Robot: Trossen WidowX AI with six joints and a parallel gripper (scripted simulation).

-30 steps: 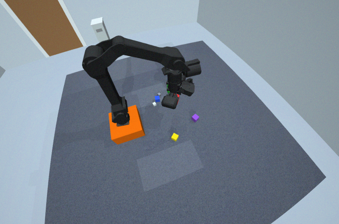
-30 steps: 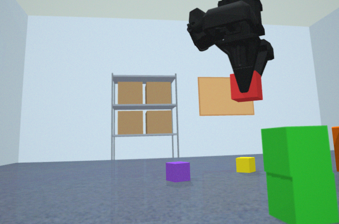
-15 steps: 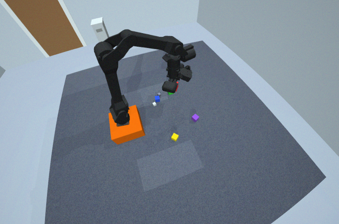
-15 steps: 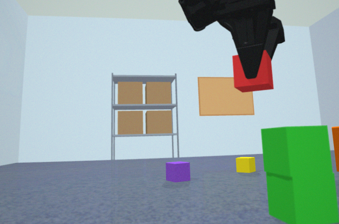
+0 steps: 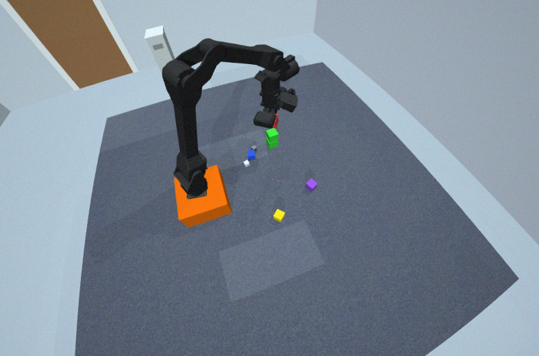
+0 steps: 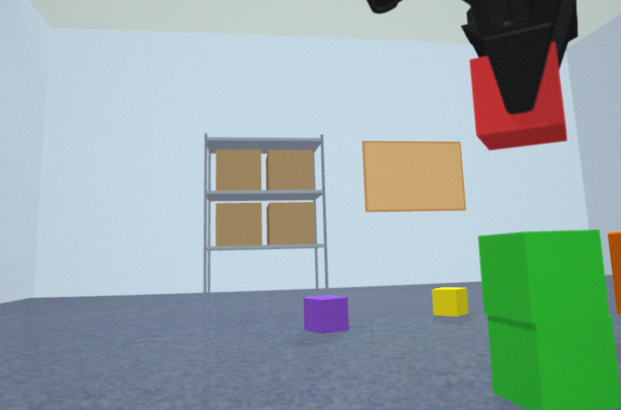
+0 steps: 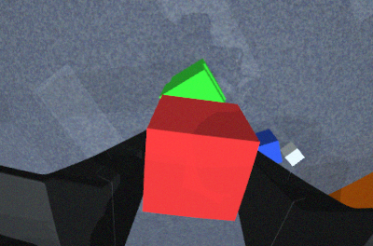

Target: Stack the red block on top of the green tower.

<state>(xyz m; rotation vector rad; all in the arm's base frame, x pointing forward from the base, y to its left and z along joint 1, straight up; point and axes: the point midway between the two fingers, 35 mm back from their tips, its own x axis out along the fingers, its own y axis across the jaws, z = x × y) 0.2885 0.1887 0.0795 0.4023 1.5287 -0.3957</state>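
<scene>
My gripper tip is now 11 cm above the blue block, 10 cm past it and 5 cm to the left of it. The rest, counted from my gripper tip: small white block (12 cm below, 12 cm behind, 8 cm to the right); then red block (1 cm above); then purple block (22 cm to the right, 11 cm below, 9 cm ahead).
</scene>
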